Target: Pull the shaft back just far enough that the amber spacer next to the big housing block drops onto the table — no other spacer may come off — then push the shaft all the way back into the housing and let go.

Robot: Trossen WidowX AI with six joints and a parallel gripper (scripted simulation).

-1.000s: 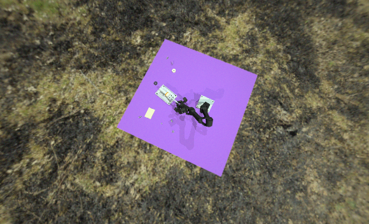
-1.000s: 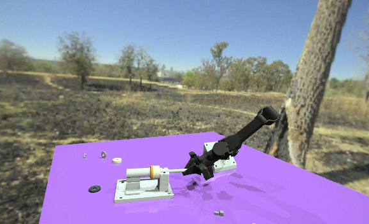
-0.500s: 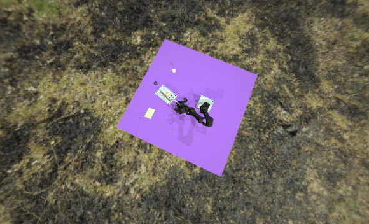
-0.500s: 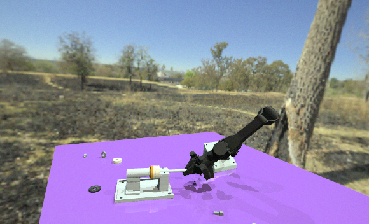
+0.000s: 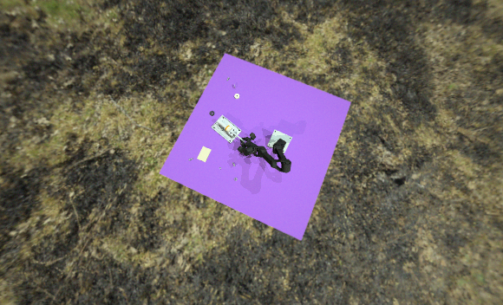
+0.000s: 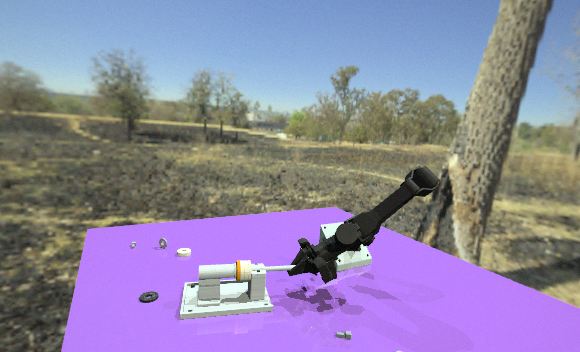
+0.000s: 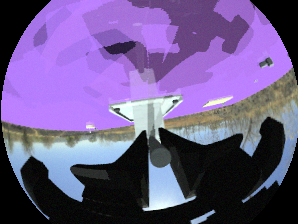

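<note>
My gripper tip is 50 mm short of the steel shaft, 20 mm below it and 10 mm to the left of it. Round my gripper tip: black ring: 360 mm ahead, 80 mm to the right, 60 mm below; amber spacer: 140 mm ahead, 20 mm to the right, 20 mm above; pale yellow card: 270 mm to the left, 210 mm ahead, 60 mm below.
</note>
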